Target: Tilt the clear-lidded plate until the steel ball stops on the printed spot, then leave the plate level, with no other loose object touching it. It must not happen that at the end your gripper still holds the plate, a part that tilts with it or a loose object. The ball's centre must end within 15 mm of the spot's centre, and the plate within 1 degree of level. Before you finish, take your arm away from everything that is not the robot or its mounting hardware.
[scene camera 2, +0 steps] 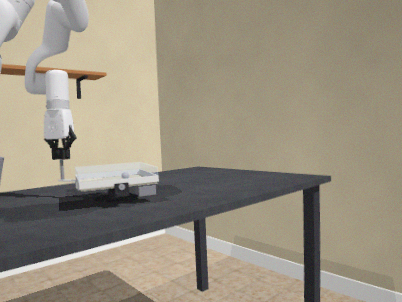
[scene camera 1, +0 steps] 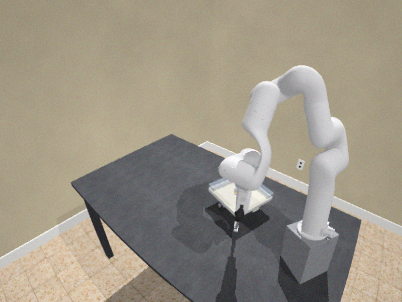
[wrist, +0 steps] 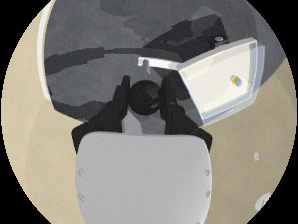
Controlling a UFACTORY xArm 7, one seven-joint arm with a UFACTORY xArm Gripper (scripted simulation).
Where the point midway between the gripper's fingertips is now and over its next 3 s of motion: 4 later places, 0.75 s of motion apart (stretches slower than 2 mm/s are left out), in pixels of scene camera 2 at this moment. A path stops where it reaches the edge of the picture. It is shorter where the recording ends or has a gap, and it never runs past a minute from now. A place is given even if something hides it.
My gripper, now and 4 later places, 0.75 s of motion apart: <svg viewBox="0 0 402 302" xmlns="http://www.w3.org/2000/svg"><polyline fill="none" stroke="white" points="61,159 61,159 61,155 60,145 60,140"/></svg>
